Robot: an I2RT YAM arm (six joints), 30 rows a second.
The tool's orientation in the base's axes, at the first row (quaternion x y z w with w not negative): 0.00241, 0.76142, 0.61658, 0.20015
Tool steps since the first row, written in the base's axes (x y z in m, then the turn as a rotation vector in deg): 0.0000, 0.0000, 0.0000, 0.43, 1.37, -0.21; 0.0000, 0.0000, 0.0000, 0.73, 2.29, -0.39; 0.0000, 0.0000, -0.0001, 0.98, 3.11, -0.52; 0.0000, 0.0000, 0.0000, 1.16, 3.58, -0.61
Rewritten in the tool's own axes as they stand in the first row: 0.0000, 0.0000, 0.0000, 0.01, 0.03, 1.45; 0.0000, 0.0000, 0.0000, 0.02, 0.00, 2.43; 0.0000, -0.0001, 0.0000, 0.03, 0.02, 3.30; 0.0000, 0.0000, 0.0000, 0.01, 0.00, 3.81
